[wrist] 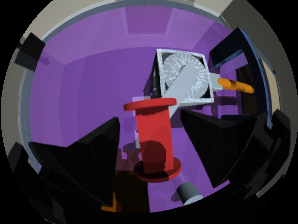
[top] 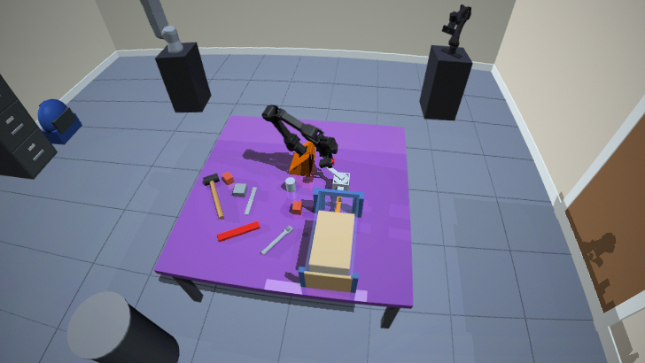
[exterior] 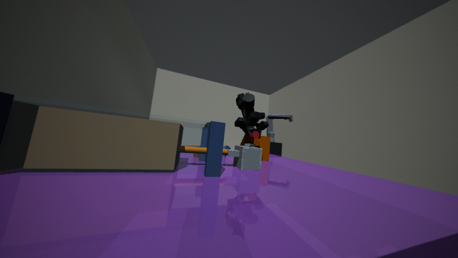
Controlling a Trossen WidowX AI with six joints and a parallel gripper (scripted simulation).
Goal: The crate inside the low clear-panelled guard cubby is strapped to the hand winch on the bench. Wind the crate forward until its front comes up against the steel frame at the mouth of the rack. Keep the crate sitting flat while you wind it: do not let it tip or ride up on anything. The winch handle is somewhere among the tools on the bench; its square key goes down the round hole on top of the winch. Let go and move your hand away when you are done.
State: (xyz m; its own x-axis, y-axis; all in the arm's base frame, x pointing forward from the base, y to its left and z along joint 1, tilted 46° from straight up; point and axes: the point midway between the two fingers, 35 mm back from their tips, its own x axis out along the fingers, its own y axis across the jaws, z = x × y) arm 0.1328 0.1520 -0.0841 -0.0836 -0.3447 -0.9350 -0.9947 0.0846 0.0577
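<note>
The red knob lies 20 mm to the right of my gripper tip. Also, from my gripper tip: grey bar (190 mm ahead, 460 mm to the right, 130 mm below); then grey winch (50 mm ahead, 50 mm to the left, 100 mm below); then winch handle (30 mm ahead, 10 mm to the left, 30 mm below).
</note>
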